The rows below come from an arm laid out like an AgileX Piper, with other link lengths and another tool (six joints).
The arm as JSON. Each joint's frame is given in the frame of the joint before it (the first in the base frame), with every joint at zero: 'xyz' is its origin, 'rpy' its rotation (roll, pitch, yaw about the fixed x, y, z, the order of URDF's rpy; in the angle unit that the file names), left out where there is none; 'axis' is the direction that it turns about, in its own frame. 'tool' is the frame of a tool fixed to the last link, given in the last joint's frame.
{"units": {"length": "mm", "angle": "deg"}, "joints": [
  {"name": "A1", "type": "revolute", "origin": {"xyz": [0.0, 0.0, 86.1]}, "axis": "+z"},
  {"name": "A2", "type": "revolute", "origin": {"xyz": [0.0, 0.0, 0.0], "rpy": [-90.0, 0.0, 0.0]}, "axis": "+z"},
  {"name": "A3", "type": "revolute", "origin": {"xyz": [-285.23, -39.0, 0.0]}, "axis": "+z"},
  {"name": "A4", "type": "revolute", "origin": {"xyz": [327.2, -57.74, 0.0], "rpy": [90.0, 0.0, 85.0]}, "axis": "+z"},
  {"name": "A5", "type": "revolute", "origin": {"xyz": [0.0, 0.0, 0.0], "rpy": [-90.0, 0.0, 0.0]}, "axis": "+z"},
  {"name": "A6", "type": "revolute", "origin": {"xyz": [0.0, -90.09, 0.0], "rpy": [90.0, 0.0, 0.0]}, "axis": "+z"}
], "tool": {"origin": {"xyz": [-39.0, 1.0, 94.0], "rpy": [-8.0, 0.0, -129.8]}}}
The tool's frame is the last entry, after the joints.
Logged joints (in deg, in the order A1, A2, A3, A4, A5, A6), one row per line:
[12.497, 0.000, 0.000, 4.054, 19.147, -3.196]
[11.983, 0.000, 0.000, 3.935, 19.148, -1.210]
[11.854, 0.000, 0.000, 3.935, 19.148, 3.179]
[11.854, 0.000, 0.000, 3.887, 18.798, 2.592]
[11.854, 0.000, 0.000, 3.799, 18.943, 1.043]
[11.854, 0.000, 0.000, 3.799, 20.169, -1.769]
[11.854, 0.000, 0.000, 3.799, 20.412, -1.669]
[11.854, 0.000, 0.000, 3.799, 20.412, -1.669]
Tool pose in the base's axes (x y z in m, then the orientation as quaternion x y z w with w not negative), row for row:
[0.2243, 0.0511, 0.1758, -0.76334, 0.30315, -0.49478, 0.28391]
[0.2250, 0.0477, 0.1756, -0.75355, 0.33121, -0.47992, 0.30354]
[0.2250, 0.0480, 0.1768, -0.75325, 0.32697, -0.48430, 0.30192]
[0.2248, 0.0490, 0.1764, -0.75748, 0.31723, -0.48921, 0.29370]
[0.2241, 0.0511, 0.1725, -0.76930, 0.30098, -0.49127, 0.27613]
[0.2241, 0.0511, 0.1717, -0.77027, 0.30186, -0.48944, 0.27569]
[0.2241, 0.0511, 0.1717, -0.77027, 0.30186, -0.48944, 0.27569]
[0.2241, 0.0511, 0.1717, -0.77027, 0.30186, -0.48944, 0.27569]
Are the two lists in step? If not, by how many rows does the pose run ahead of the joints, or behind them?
The pose runs 1 row ahead of the joints: the pose in row i belongs to the joints in row i + 1.
